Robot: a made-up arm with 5 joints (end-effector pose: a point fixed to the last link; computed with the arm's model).
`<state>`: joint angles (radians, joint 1 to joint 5).
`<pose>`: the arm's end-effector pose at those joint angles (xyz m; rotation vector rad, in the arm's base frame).
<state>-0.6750 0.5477 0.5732 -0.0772 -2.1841</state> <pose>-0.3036 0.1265 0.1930 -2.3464 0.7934 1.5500</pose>
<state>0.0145 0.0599 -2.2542 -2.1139 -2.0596</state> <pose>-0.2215 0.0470 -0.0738 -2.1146 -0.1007 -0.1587</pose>
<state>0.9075 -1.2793 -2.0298 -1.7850 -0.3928</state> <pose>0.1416 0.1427 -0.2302 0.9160 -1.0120 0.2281</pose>
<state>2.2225 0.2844 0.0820 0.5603 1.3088</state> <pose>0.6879 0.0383 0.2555 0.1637 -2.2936 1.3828</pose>
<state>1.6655 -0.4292 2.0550 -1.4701 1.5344</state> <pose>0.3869 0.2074 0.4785 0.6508 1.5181 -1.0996</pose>
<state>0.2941 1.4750 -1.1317 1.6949 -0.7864</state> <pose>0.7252 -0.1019 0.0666 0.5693 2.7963 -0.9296</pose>
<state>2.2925 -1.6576 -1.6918 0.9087 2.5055</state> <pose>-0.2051 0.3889 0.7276 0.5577 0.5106 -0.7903</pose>
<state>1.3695 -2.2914 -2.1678 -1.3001 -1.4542</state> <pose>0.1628 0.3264 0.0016 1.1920 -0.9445 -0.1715</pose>
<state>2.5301 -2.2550 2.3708 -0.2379 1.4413</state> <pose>-0.0550 -0.1219 0.6730 -0.6122 0.7134 0.7580</pose>
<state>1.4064 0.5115 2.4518 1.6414 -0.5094</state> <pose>-0.1494 0.2803 -0.2028 -0.7166 -0.4562 -0.6087</pose>
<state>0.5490 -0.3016 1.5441 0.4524 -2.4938</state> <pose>-0.2106 -0.0584 0.0580 -2.2015 -0.0501 0.7239</pose>
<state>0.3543 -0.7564 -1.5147 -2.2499 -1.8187</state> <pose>0.0088 -0.1592 0.0087 -1.1244 -0.0918 0.5479</pose>
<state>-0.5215 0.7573 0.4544 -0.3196 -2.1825</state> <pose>-0.2539 0.1778 0.1277 -2.5698 0.9326 1.4797</pose>
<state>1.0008 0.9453 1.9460 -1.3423 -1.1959</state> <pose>0.4174 0.0303 0.2795 -0.0084 2.1943 0.3476</pose>
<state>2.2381 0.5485 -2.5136 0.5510 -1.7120</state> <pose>-0.2317 0.0800 0.7162 -1.0487 0.8306 0.5936</pose>
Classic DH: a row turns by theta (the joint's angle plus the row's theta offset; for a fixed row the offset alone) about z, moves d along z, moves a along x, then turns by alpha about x. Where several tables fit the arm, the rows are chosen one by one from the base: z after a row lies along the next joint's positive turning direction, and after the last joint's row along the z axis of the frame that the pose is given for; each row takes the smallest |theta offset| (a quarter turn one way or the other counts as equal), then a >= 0, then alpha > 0; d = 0 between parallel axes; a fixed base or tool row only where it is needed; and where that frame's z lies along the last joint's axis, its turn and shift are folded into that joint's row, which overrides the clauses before.
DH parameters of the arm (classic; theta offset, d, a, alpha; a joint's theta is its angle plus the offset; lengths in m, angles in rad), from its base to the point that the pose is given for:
base (fixed): 0 0.11 0 1.5708
joint 1: -1.5708 -0.11 0.28 1.5708
joint 2: 0 -0.1 0.02 1.5708
joint 3: -0.1171 0 0.1712 3.1416
joint 4: -0.1171 0.02 -0.04 -1.5708
joint 5: 1.5708 -0.44 0.01 -1.5708
tool (fixed): -1.5708 -0.05 0 0

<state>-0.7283 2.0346 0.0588 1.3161 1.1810</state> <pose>-0.0662 -0.4402 0.1176 -0.2325 0.6343 1.5003</pose>
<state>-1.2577 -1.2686 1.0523 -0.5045 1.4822</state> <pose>-0.1477 -0.1854 0.0605 -1.3833 -1.7155 1.2520</pose>
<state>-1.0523 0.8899 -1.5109 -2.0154 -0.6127</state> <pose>-0.1665 0.2373 0.1502 -1.4318 1.3838 0.7346</pose>
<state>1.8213 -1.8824 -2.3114 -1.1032 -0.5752</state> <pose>0.2010 0.4118 0.2263 1.9862 -1.7231 0.1828</pose>
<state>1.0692 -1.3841 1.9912 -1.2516 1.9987</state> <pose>0.4172 0.1953 0.3001 0.2689 1.9819 -0.6935</pose>
